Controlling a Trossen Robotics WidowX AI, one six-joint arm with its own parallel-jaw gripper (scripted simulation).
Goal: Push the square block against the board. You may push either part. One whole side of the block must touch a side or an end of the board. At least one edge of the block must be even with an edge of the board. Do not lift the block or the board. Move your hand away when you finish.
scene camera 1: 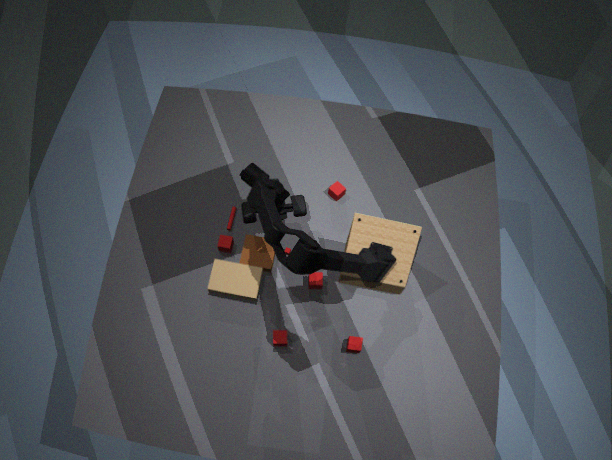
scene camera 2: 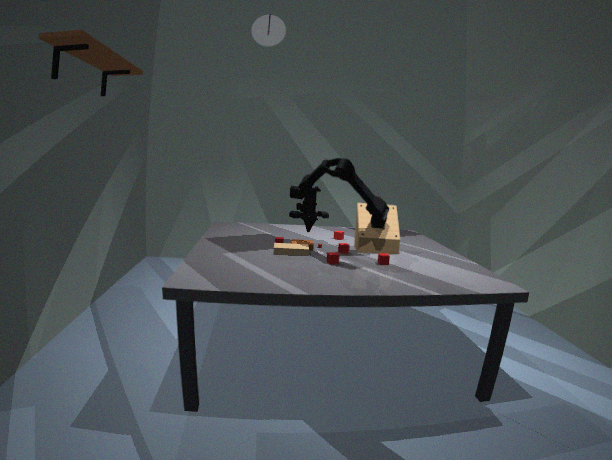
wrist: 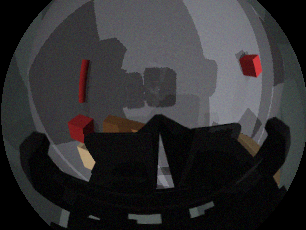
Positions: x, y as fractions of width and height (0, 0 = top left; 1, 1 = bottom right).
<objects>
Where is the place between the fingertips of my gripper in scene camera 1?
0.45, 0.48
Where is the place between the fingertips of my gripper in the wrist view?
0.52, 0.52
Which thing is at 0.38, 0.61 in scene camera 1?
A light tan board.
</objects>
